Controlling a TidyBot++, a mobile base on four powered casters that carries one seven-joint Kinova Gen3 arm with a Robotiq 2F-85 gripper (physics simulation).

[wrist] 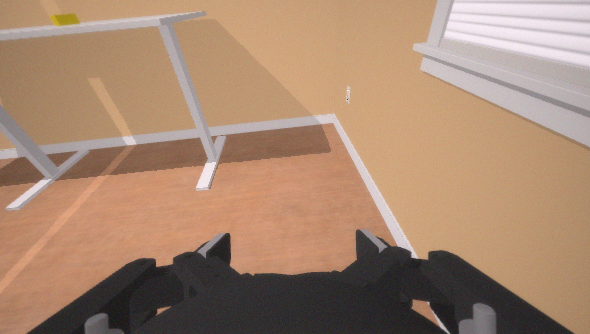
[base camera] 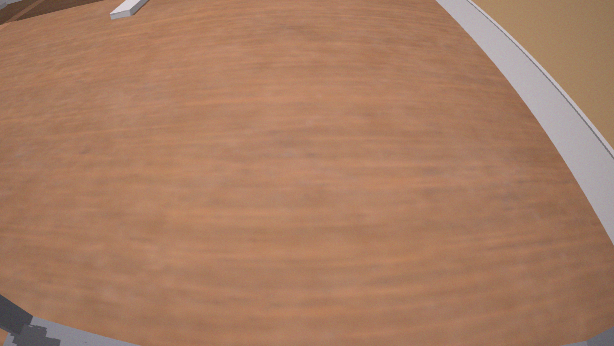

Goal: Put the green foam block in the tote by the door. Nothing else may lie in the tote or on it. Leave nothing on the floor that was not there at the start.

Observation:
The pictures show: my gripper and a window.

